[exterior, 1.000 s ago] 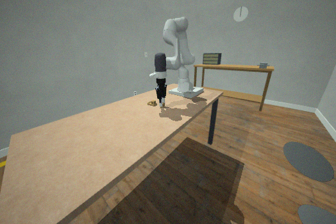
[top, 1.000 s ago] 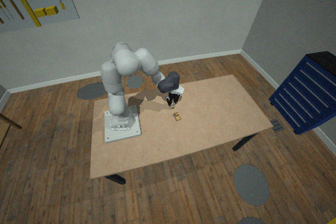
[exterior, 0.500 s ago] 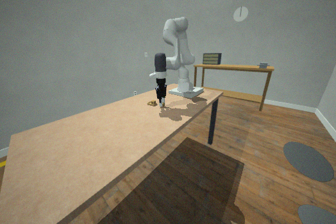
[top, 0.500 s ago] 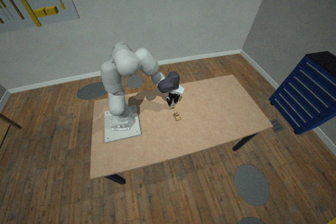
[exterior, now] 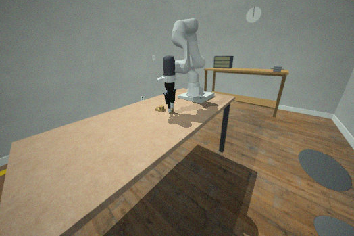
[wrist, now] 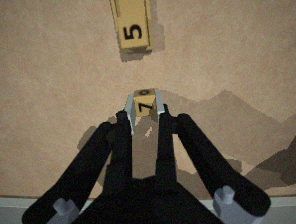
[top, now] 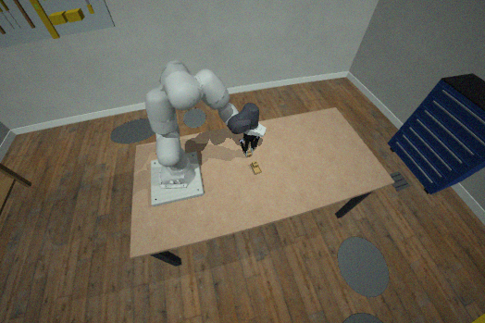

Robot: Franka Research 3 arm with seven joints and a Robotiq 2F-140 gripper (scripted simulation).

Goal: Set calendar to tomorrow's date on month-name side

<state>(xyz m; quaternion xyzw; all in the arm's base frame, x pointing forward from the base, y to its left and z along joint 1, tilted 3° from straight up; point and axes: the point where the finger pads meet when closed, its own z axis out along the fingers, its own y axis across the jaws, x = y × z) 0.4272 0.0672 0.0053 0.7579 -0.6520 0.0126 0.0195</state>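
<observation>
The wooden digit cube is 3 cm below my hand. Round my hand: wooden tray (2 cm ahead, 11 cm to the right, 4 cm below).
</observation>
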